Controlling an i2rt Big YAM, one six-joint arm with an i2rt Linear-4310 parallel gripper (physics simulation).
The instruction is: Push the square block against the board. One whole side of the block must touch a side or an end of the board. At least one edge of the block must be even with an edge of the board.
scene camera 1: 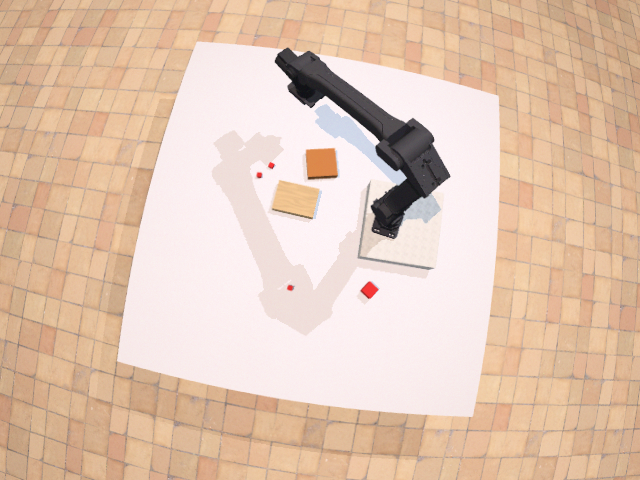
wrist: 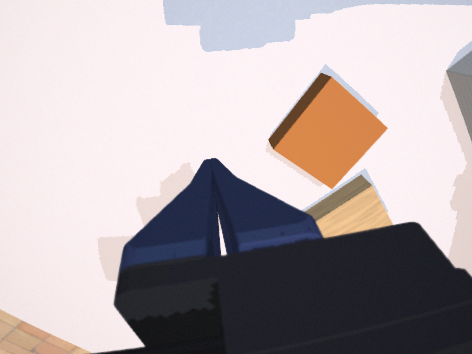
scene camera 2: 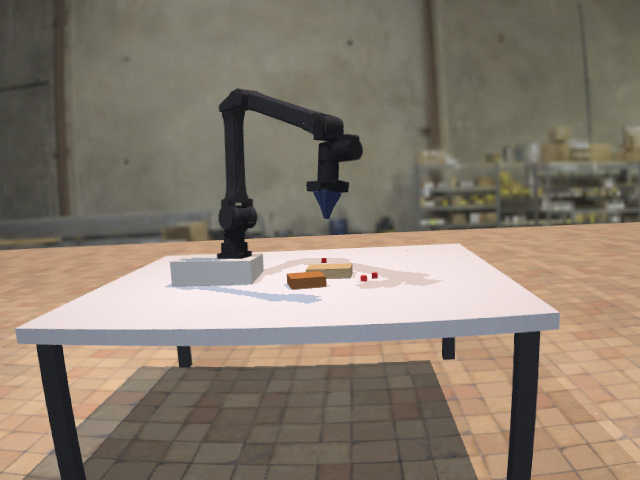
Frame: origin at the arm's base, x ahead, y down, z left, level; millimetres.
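Seen in the pictures: gripper, fingertip midpoint: [scene camera 1: 308, 101] [wrist: 211, 169] [scene camera 2: 326, 218]; arm's base, origin of the base link: [scene camera 1: 387, 218] [scene camera 2: 234, 257].
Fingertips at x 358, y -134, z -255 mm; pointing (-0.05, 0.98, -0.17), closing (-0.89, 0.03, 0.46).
Observation:
Pixels of each thing's top centre, then the offset from my fingertips to it.
- square block, middle of its top: [wrist: 332, 138] [scene camera 2: 305, 274] [scene camera 1: 321, 162] dy +173, dx -93, dz +124 mm
- board, middle of its top: [wrist: 343, 234] [scene camera 2: 329, 266] [scene camera 1: 295, 198] dy +173, dx -49, dz +275 mm
- small red cube, middle of its top: [scene camera 1: 290, 287] [scene camera 2: 323, 258] dy +189, dx -121, dz +562 mm
- larger red cube, middle of its top: [scene camera 1: 370, 289] dy +165, dx -372, dz +493 mm
The square block [scene camera 1: 321, 163] [scene camera 2: 306, 280] [wrist: 330, 132] is orange with darker brown sides and lies flat on the table. The board [scene camera 1: 296, 199] [scene camera 2: 337, 270] [wrist: 356, 212] is light wood and lies flat near it. In scene camera 1 a gap of table shows between them, and the block is turned a little relative to the board, above its right part. My gripper [scene camera 2: 326, 217] [wrist: 211, 169] is shut and empty, its blue fingers pointing down, high above the table. In scene camera 1 the gripper's fingers are hidden under the arm, near the top edge of the table, up and left of the block.
Two small red cubes [scene camera 1: 271, 165] [scene camera 1: 259, 175] [scene camera 2: 374, 275] [scene camera 2: 363, 277] lie near the board. Another small red cube [scene camera 1: 290, 287] [scene camera 2: 324, 260] lies farther off. A larger red cube [scene camera 1: 369, 289] lies beside the pale arm base [scene camera 1: 398, 258] [scene camera 2: 211, 272], which stands right of the board in scene camera 1.

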